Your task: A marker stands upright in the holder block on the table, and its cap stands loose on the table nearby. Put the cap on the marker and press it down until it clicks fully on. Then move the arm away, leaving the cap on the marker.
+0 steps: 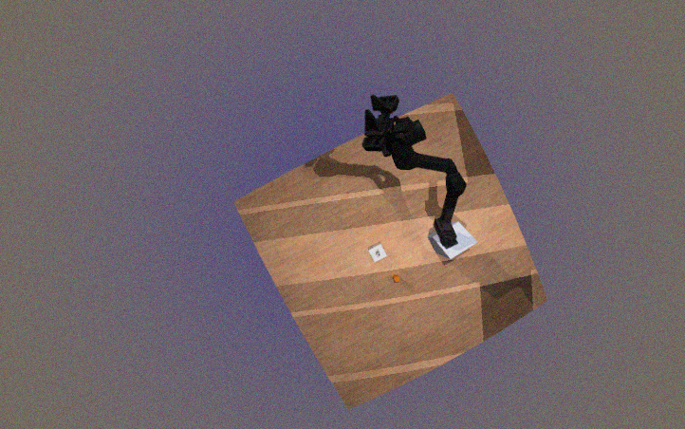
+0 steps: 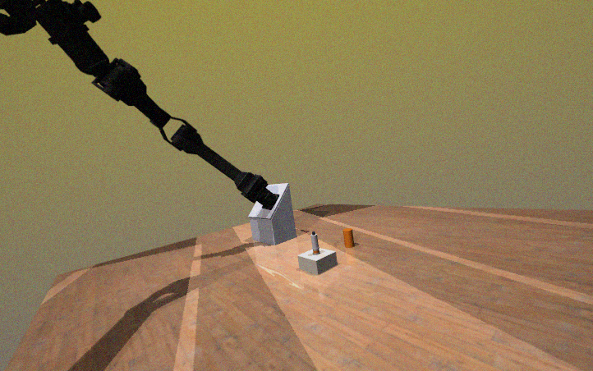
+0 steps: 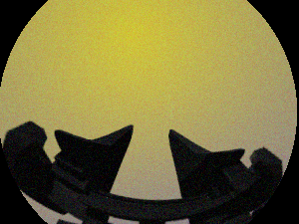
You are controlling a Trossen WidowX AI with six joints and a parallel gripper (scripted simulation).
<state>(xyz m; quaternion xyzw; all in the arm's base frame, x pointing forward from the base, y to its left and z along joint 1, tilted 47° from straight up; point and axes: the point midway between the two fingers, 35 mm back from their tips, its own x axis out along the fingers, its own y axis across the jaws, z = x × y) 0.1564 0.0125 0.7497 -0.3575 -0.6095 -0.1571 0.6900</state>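
Right now the orange cap is 80 mm ahead of my gripper tip, 640 mm to the left of it and 650 mm below it. From my gripper tip the other things lie so: grey marker (110 mm ahead, 480 mm to the left, 610 mm below); grey holder block (110 mm ahead, 480 mm to the left, 660 mm below).
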